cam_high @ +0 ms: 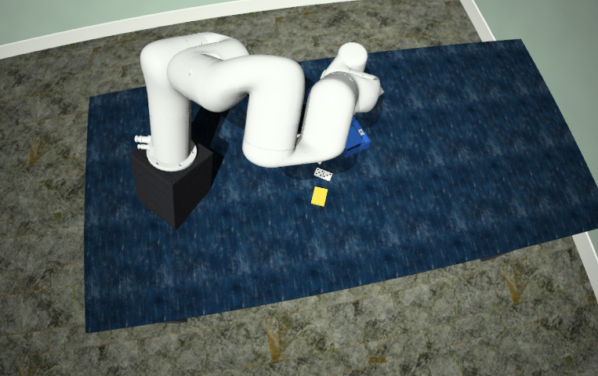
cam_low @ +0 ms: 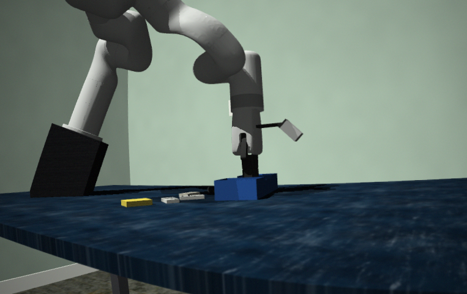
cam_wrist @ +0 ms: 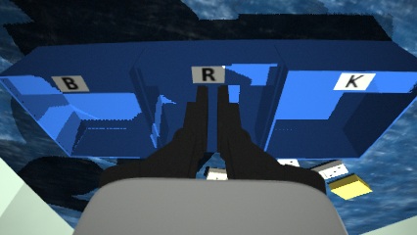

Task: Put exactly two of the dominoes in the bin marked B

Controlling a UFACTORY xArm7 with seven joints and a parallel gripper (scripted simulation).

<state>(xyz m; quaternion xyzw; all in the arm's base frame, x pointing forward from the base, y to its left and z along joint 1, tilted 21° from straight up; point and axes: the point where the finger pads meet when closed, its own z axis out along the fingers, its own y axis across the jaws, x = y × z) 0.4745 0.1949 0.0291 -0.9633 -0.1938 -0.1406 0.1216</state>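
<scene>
Now: the blue bin 2 cm below my hand. Also, from my hand: dark cylinder (12 cm behind, 3 cm below, 1 cm to the left); flat yellow block (26 cm to the right, 7 cm behind, 3 cm below).
</scene>
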